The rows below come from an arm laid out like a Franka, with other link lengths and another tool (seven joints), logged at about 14 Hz.
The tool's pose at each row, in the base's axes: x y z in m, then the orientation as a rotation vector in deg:
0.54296 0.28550 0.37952 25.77 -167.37 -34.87
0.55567 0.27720 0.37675 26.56 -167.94 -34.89
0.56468 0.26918 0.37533 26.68 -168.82 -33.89
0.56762 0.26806 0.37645 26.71 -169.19 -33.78
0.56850 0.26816 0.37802 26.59 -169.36 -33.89
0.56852 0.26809 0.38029 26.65 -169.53 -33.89
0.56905 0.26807 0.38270 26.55 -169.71 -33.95
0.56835 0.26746 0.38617 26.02 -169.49 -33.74
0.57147 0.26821 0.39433 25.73 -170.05 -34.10
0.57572 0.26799 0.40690 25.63 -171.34 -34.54
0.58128 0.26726 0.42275 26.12 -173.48 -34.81
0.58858 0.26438 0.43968 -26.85 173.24 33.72
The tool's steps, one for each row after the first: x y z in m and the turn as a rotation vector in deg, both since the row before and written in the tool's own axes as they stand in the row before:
-0.00962 -0.01173 -0.00283 0.19 -0.55 -0.58
-0.00605 -0.01003 -0.00320 0.85 -0.54 -0.08
-0.00239 -0.00136 -0.00189 0.17 -0.32 -0.04
-0.00082 0.00045 -0.00154 -0.03 -0.19 0.06
0.00007 0.00082 -0.00212 0.05 -0.16 -0.05
-0.00043 0.00077 -0.00230 0.01 -0.18 0.05
0.00094 0.00100 -0.00332 0.04 0.27 0.38
-0.00294 0.00298 -0.00770 -0.08 -0.62 0.12
-0.00371 0.00355 -0.01224 0.07 -1.34 -0.08
-0.00510 0.00400 -0.01551 0.42 -2.10 -0.53
-0.00679 0.00186 -0.01728 1.04 -2.35 -0.98

